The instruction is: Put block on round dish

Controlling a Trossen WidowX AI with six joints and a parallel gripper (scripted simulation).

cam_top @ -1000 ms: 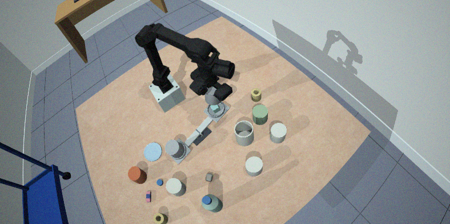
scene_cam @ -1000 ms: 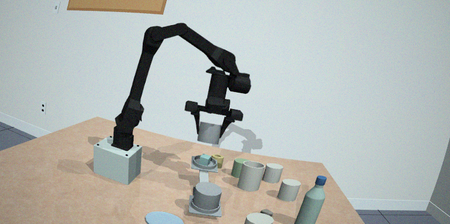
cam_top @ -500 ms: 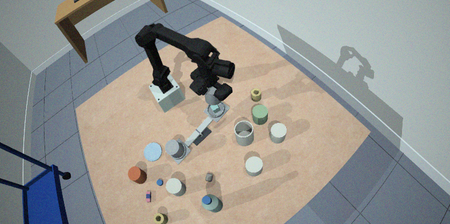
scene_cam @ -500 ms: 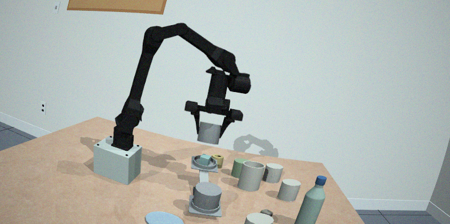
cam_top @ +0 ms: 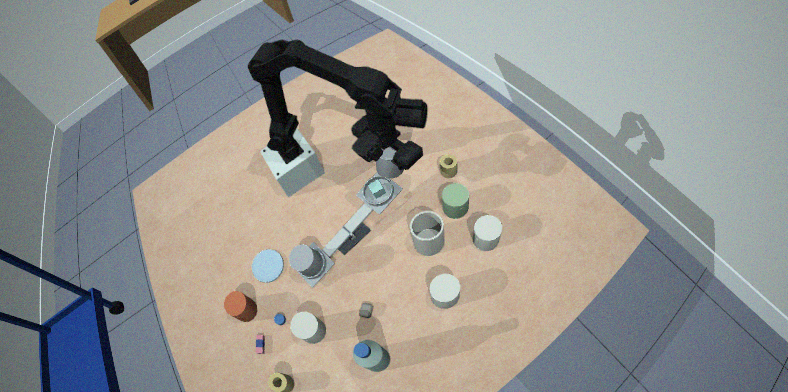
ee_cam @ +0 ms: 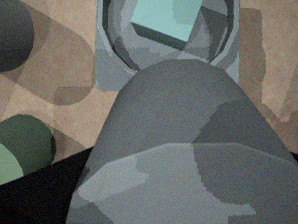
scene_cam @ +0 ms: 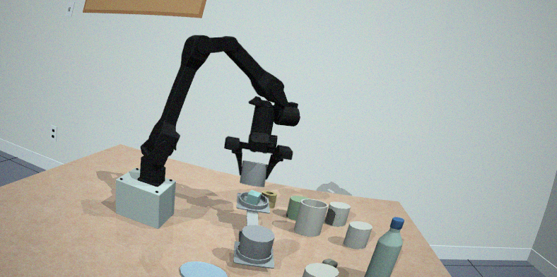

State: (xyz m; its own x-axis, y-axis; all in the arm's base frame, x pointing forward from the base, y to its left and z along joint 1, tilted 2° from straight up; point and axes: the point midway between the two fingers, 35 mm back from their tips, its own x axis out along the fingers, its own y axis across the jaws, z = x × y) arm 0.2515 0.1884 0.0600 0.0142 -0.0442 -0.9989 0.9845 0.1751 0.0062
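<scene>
Now: gripper tip 2 cm short of the teal block, 6 cm to the left of it and 4 cm above it. From my gripper tip the other things lie so: balance beam 4 cm ahead, 19 cm to the right, 9 cm below; then light blue round dish 4 cm behind, 43 cm to the right, 13 cm below; then green cylinder 17 cm ahead, 8 cm to the left, 9 cm below.
</scene>
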